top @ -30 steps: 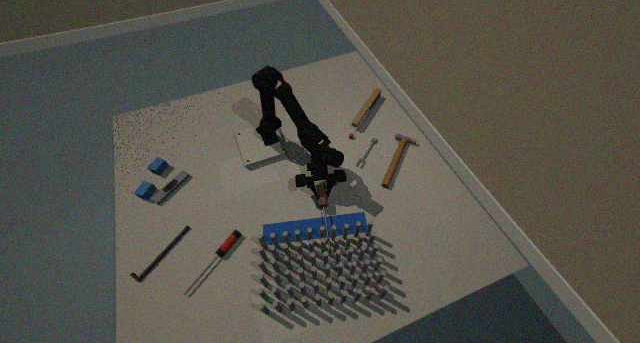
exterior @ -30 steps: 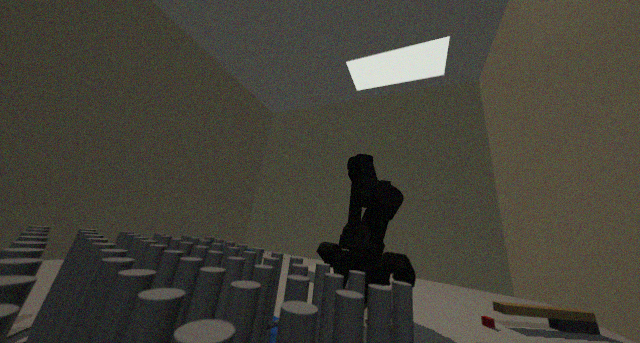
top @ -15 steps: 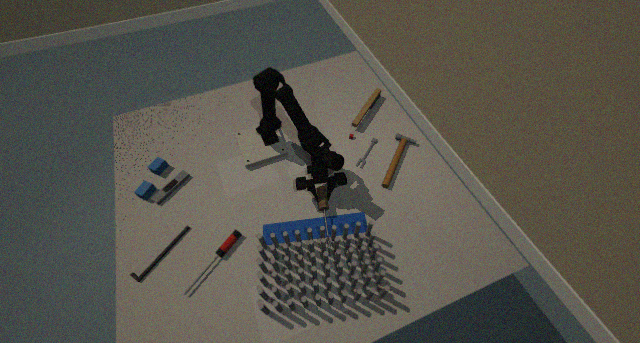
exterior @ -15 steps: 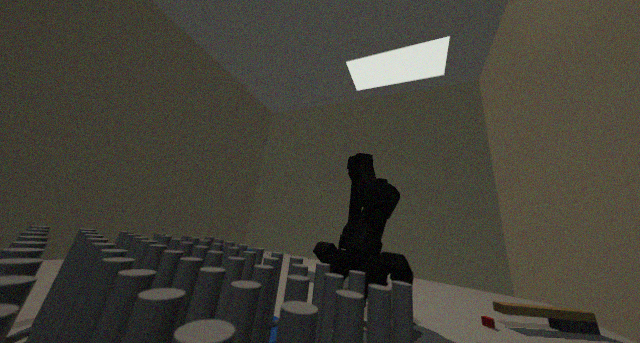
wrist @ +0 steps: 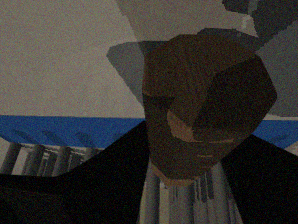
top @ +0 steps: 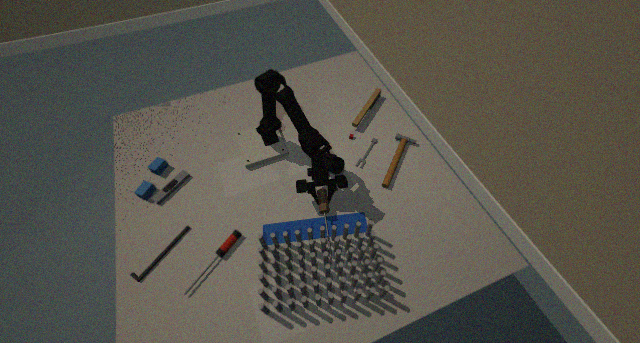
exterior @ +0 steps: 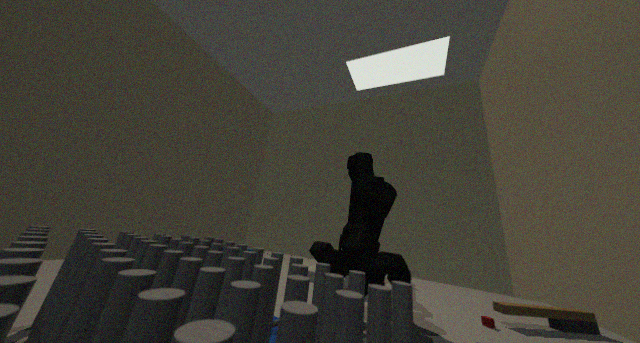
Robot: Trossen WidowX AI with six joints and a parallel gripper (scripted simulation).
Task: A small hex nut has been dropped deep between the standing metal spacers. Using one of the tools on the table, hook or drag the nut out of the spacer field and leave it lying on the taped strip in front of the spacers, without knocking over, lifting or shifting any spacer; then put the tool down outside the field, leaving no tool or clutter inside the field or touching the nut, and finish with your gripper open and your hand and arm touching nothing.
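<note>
The blue taped strip is 7 cm ahead of my gripper tip, 6 cm to the right of it and 3 cm below it. Also, from my gripper tip: red cube 26 cm behind, 26 cm to the left, 2 cm below; then hook tool 9 cm ahead, 3 cm to the right; then wrench 16 cm behind, 28 cm to the left, 3 cm below.
</note>
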